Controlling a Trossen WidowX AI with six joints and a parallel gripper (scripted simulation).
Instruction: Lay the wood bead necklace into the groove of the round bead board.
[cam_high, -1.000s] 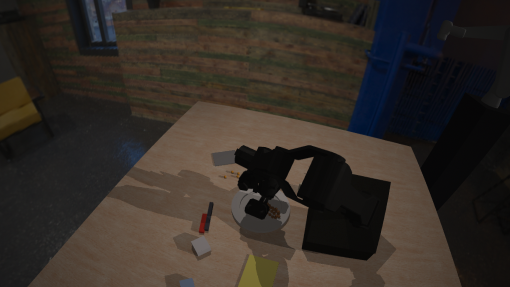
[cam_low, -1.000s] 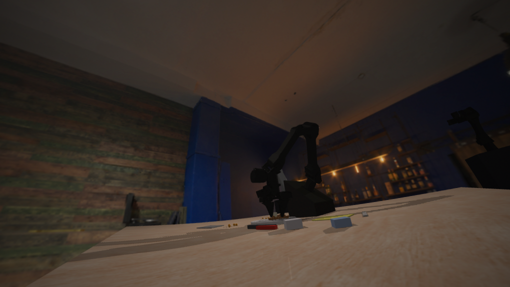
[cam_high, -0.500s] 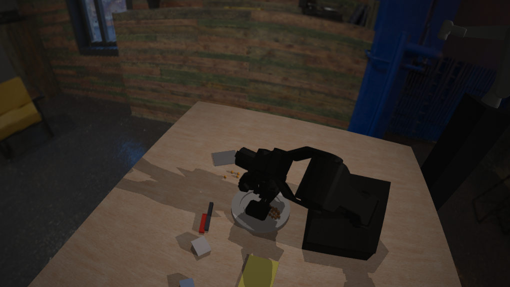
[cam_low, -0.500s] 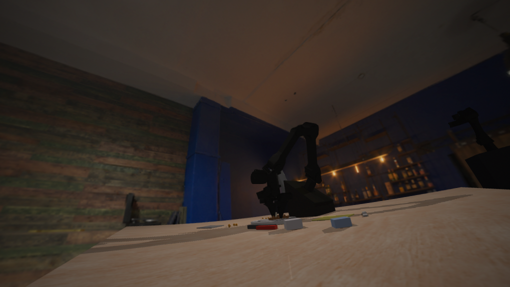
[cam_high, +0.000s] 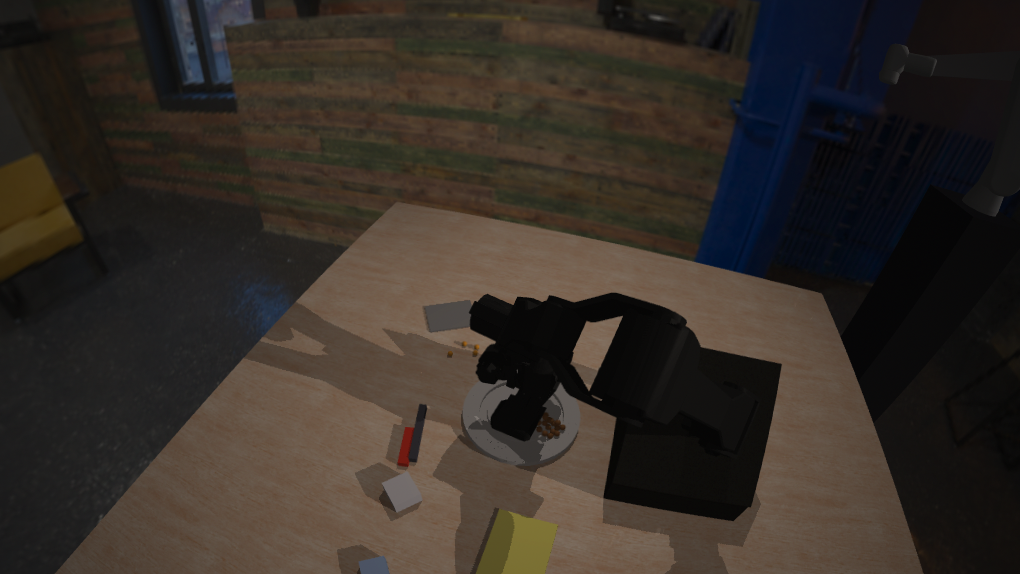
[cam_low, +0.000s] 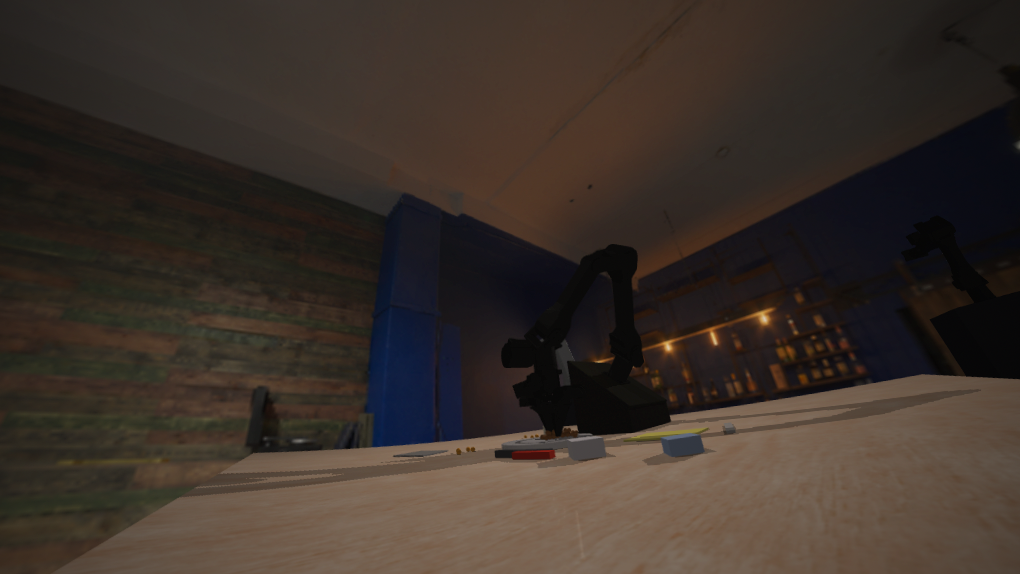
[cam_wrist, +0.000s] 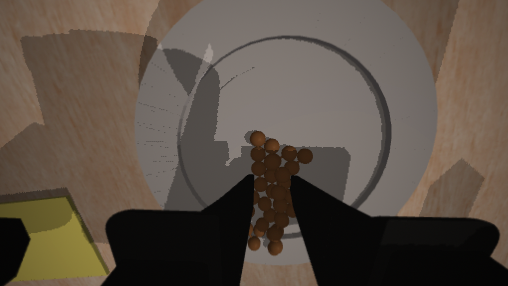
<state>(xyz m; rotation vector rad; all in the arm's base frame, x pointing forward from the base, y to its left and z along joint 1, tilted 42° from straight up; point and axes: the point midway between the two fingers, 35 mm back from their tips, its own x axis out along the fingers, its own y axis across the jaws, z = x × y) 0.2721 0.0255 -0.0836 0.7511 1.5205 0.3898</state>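
The round white bead board is 2 cm ahead of my gripper tip, 1 cm to the right of it and 1 cm below it. The rest, counted from my gripper tip: dark bar 18 cm ahead, 9 cm to the left, 1 cm below; yellow sheet 23 cm to the left, 3 cm behind, 1 cm below; pale cube 13 cm to the right, 12 cm behind.
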